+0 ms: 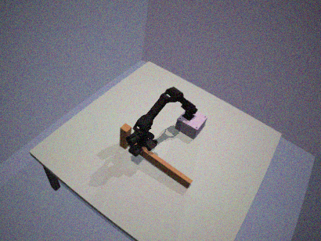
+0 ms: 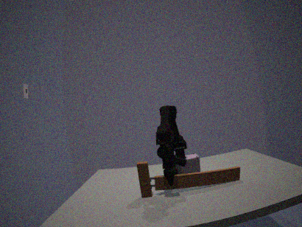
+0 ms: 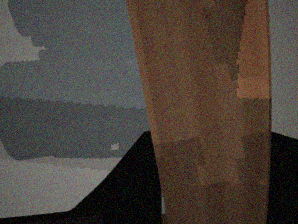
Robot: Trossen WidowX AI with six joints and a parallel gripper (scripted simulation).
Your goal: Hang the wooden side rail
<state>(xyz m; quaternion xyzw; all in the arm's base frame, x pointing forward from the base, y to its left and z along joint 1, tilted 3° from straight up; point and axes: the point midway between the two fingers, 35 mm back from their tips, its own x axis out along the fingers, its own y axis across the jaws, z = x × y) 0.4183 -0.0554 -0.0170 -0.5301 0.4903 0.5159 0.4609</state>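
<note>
Now: the headboard post 1 cm ahead of my gripper tip, 12 cm to the right of it and 4 cm above it.
</note>
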